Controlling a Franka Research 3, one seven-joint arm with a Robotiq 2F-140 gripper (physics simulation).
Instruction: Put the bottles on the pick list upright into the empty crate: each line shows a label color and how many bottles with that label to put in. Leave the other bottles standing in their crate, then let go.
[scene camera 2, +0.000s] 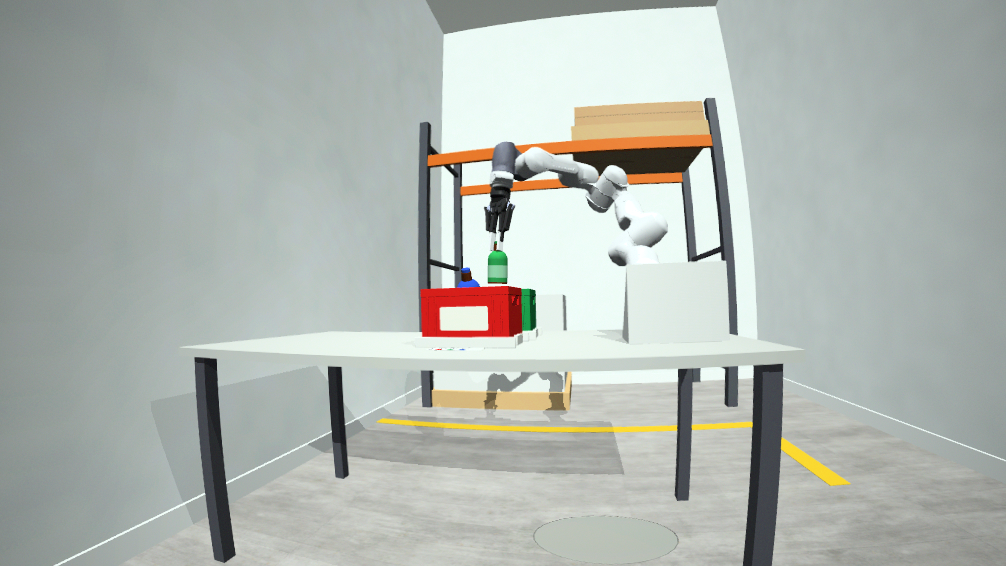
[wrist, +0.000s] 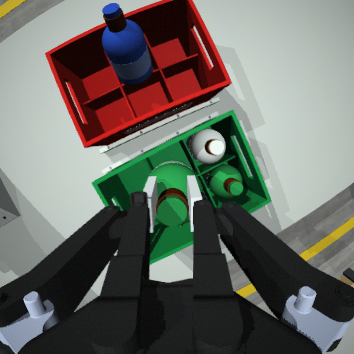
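My gripper (scene camera 2: 497, 242) (wrist: 171, 188) is shut on the neck of a green bottle (scene camera 2: 497, 268) (wrist: 172, 176). The bottle hangs upright above crate height, over the green crate (scene camera 2: 528, 309) (wrist: 253, 161) in the wrist view. In that crate stand a white bottle (wrist: 204, 145) and another green bottle (wrist: 224, 179), side by side at the right end. Part of the crate is hidden behind the held bottle and fingers. A blue bottle (scene camera 2: 467, 280) (wrist: 131, 55) stands in a middle compartment of the red crate (scene camera 2: 430, 316) (wrist: 211, 45); its other compartments that show are empty.
The crates stand close together on the white table (scene camera 2: 281, 344). Small coloured marks (scene camera 2: 450, 349) lie before the red crate, too small to read. A large pale box (scene camera 2: 675, 302) stands on the right, by the arm's base. An orange and black rack (scene camera 2: 718, 211) stands behind.
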